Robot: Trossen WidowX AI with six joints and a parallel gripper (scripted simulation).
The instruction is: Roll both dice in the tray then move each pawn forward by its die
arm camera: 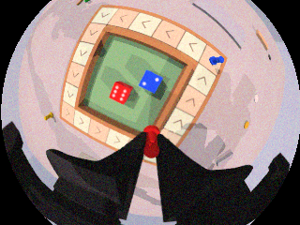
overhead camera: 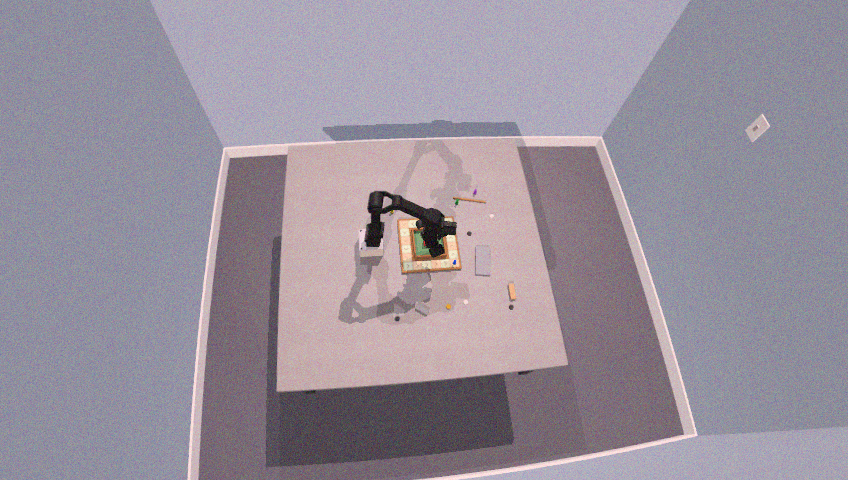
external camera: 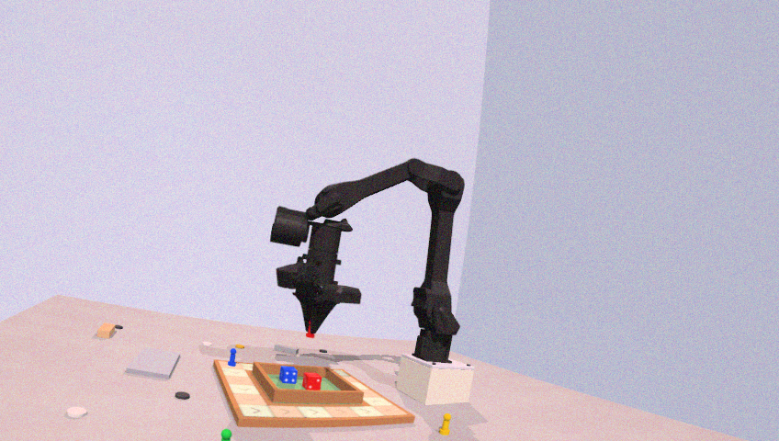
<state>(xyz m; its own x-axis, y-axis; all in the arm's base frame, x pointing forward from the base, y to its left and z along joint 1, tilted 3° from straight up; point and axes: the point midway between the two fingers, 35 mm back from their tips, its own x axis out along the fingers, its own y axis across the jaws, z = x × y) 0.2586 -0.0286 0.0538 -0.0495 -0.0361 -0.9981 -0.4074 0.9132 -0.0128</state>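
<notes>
Now: the blue pawn 140 mm ahead of my gripper tip, 80 mm below it and 50 mm to the right of it. From my gripper tip the other things lie so: grey slab: 280 mm ahead, 100 mm below, 30 mm to the right; red pawn: 10 mm above; small grey block: 280 mm to the right, 100 mm below, 20 mm behind.
</notes>
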